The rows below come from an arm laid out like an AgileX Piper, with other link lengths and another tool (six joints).
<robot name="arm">
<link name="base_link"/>
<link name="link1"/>
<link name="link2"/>
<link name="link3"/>
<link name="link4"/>
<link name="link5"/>
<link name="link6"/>
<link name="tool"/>
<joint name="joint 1" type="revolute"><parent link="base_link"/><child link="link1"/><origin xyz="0 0 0.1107" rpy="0 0 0"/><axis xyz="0 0 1"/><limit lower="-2.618" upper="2.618"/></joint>
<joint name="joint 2" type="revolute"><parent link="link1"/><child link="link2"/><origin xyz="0 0 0" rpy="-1.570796 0 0"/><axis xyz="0 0 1"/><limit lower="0" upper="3.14"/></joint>
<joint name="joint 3" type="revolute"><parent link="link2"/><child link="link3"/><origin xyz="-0.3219 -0.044 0" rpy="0 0 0"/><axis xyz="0 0 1"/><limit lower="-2.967" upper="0"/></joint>
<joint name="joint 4" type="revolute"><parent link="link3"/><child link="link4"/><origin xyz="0.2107 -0.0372 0" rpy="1.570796 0 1.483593"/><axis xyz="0 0 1"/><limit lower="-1.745" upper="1.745"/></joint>
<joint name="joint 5" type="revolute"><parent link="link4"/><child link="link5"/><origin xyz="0 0 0" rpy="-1.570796 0 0"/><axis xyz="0 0 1"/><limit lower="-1.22" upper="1.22"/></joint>
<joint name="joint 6" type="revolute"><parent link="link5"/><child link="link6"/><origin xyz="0 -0.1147 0" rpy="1.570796 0 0"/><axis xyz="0 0 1"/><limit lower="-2.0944" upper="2.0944"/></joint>
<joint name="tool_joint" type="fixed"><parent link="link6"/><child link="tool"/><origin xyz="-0.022 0.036 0.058" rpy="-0.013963 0 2.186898"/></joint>
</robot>
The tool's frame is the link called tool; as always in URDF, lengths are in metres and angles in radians.
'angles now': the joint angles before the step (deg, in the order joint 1, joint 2, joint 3, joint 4, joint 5, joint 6). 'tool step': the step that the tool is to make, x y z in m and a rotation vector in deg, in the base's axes. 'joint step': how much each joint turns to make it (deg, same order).
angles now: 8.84 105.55 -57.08 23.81 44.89 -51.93
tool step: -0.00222 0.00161 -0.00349 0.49 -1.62 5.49
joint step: 0.12 0.78 0.00 1.20 -0.57 -6.67
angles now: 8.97 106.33 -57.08 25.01 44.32 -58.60
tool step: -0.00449 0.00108 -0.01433 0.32 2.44 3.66
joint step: 0.00 2.94 0.00 0.90 0.80 -4.27
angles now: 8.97 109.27 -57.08 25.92 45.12 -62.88
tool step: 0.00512 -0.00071 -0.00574 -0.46 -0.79 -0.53
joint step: 0.00 0.88 0.00 -0.01 -1.77 0.01
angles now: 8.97 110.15 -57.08 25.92 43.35 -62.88
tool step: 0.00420 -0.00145 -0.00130 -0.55 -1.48 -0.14
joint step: 0.00 0.01 0.00 -0.42 -1.53 0.00
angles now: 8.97 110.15 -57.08 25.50 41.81 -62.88
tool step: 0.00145 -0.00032 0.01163 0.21 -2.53 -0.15
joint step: -0.01 -2.21 0.00 -0.11 -0.39 0.11
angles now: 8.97 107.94 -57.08 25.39 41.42 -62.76
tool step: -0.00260 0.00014 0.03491 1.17 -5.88 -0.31
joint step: 0.00 -6.44 0.00 0.10 0.38 0.38
